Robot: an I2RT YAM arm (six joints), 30 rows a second.
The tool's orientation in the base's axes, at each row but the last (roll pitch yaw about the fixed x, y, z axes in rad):
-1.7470, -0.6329, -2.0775
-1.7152, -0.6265, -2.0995
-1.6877, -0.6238, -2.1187
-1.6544, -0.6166, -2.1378
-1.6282, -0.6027, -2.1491
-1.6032, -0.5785, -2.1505
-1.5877, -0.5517, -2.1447
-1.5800, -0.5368, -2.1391
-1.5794, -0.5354, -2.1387
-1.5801, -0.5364, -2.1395
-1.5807, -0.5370, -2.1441
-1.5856, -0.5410, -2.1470
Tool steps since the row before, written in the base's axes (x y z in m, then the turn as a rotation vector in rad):
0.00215, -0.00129, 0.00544, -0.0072, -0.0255, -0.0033
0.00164, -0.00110, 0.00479, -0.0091, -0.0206, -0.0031
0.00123, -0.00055, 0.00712, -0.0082, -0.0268, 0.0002
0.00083, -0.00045, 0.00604, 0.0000, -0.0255, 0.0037
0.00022, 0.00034, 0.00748, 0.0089, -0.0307, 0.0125
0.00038, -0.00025, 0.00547, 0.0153, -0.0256, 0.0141
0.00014, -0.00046, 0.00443, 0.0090, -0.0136, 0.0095
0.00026, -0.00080, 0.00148, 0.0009, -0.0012, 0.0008
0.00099, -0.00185, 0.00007, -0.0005, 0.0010, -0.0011
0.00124, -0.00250, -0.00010, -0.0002, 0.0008, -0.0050
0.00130, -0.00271, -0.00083, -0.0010, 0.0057, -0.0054
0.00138, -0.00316, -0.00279, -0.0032, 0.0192, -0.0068
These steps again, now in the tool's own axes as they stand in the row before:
0.00329, -0.00471, 0.00171, 0.0188, 0.0166, 0.0091
0.00291, -0.00405, 0.00140, 0.0163, 0.0151, 0.0048
0.00402, -0.00599, 0.00064, 0.0222, 0.0148, 0.0087
0.00344, -0.00503, 0.00052, 0.0197, 0.0082, 0.0144
0.00391, -0.00638, -0.00037, 0.0243, 0.0001, 0.0243
0.00299, -0.00459, 0.00031, 0.0186, -0.0055, 0.0267
0.00259, -0.00362, 0.00031, 0.0105, -0.0049, 0.0149
0.00122, -0.00100, 0.00064, 0.0009, -0.0004, 0.0014
0.00092, 0.00045, 0.00183, -0.0011, 0.0007, -0.0010
0.00119, 0.00080, 0.00240, -0.0030, 0.0040, -0.0006
0.00093, 0.00149, 0.00258, -0.0064, 0.0025, -0.0039
0.00019, 0.00333, 0.00293, -0.0158, -0.0014, -0.0132

